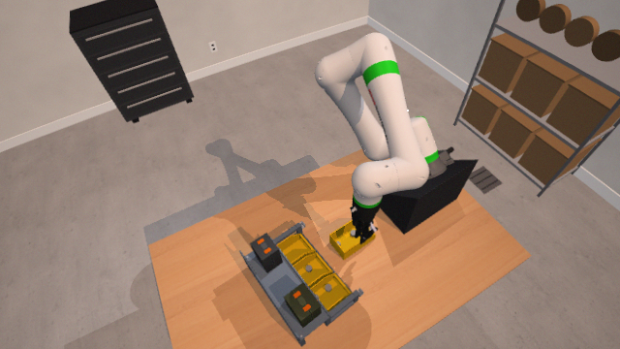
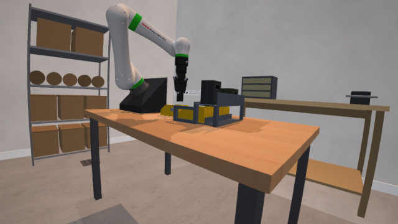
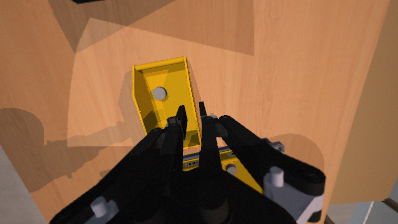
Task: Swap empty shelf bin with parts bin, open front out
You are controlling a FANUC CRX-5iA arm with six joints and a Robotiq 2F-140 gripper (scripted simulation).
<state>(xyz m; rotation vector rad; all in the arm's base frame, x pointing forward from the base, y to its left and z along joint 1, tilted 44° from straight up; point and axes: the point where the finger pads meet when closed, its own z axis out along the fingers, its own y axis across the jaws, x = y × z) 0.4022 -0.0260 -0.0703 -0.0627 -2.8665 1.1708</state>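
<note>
My hand is 120 mm above the grey round part, 70 mm to the left of it and 30 mm past it. Also, from my hand: grey shelf (270 mm ahead, 60 mm below, 20 mm to the right).
</note>
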